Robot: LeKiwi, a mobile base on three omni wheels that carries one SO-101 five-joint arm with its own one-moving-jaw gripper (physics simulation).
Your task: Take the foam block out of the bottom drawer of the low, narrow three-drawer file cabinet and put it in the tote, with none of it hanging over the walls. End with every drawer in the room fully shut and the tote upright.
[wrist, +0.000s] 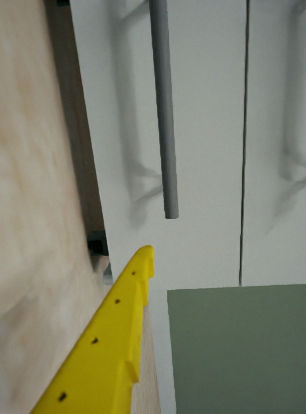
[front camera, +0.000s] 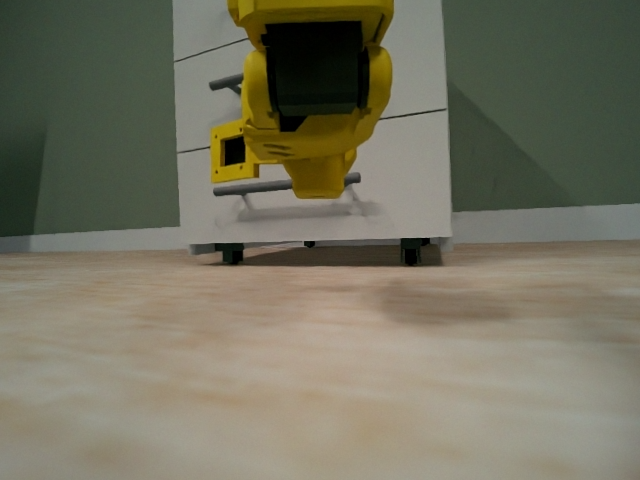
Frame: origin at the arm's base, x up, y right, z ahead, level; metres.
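Seen in the pictures: hand, tool point: (wrist: 153,256) (front camera: 317,175).
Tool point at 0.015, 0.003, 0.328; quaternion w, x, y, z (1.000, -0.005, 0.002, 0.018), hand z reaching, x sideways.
Note:
Pixels of each thing's top centre, then the offset from my tool point to it, as dx, dy, dz. "*": a spot on its surface instead. Level surfaces: height alone.
- grey bar handle, surface spot: (wrist: 167,135) * +0.012, -0.017, +0.109
- middle drawer's handle, surface spot: (front camera: 224,82) * +0.164, -0.123, +0.151
- wooden floor, surface height: dx -0.105
The white file cabinet (front camera: 413,170) (wrist: 210,150) stands straight ahead on castors, its top cut off in the front view. Its bottom drawer (front camera: 408,206) (wrist: 205,240) looks shut, with a grey bar handle (front camera: 253,187) (wrist: 167,135). My gripper (front camera: 319,180) (wrist: 150,250) is open and empty. In the wrist view one notched jaw shows, and the moving jaw is out of the picture. The jaw's tip shows just past the handle's end, not gripping it. In the front view the arm and gripper hide part of the handle. The foam block and the tote do not show.
The middle drawer's handle (front camera: 224,82) shows partly behind the arm. A green wall (front camera: 542,103) (wrist: 240,350) with a white baseboard (front camera: 547,222) (wrist: 167,360) runs behind the cabinet. Dark castors (front camera: 410,253) (wrist: 97,243) stand under it on the wooden floor (front camera: 310,387) (wrist: 30,150).

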